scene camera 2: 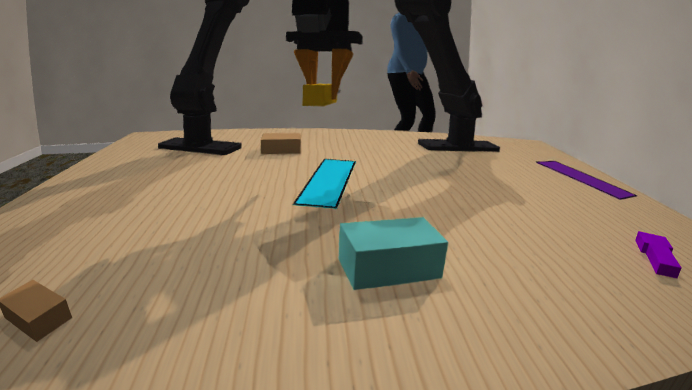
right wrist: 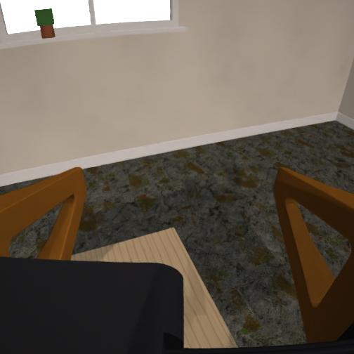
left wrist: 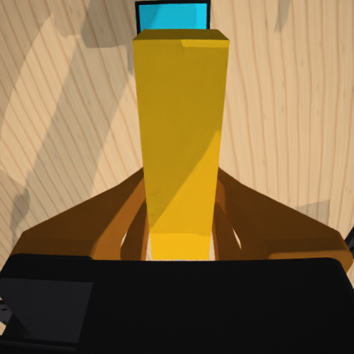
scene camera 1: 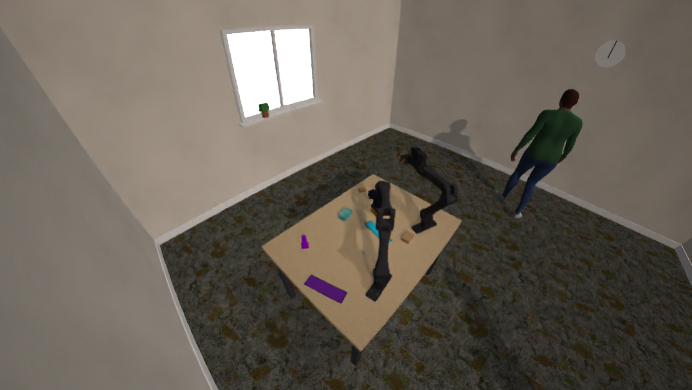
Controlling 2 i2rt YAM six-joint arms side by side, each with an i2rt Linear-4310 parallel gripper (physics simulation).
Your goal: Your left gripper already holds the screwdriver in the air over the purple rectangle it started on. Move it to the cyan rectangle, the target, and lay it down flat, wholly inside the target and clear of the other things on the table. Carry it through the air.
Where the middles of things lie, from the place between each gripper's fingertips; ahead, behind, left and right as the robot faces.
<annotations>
My left gripper is now 130 mm above the cyan rectangle [scene camera 2: 325,188], 30 mm past it and 20 mm to the right of it. Round my left hand: purple rectangle [scene camera 2: 591,181]: 570 mm to the left, 130 mm below, 40 mm behind; teal block [scene camera 2: 380,253]: 250 mm ahead, 110 mm below, 40 mm to the left.
My right gripper is now 11 cm past the cyan rectangle, 43 cm to the right of it and 41 cm above it. The rest, counted from my right hand: purple rectangle: 12 cm behind, 98 cm to the left, 41 cm below; then teal block: 16 cm ahead, 46 cm to the left, 39 cm below.
</annotations>
